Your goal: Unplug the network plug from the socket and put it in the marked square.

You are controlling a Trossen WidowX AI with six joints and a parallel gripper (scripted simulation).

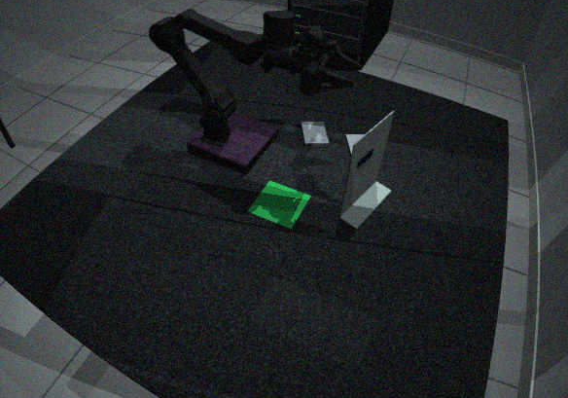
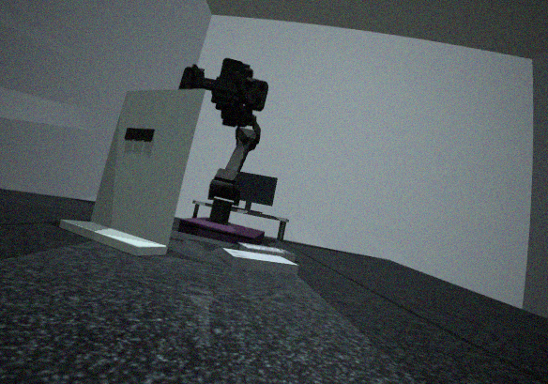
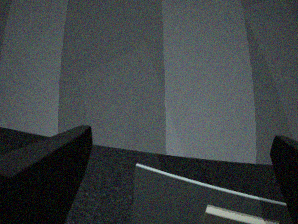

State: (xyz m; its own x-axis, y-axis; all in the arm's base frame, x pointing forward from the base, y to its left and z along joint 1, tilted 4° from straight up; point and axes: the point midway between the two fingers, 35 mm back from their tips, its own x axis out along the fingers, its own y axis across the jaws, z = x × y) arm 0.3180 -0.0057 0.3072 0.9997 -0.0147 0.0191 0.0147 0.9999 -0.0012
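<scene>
The purple plug lies 5 cm ahead of my gripper tip, 5 cm to the right of it and 16 cm below it. The rest, counted from my gripper tip: upright grey panel 7 cm ahead, 7 cm to the right, 22 cm below; green marked square 12 cm behind, 14 cm to the right, 32 cm below.
</scene>
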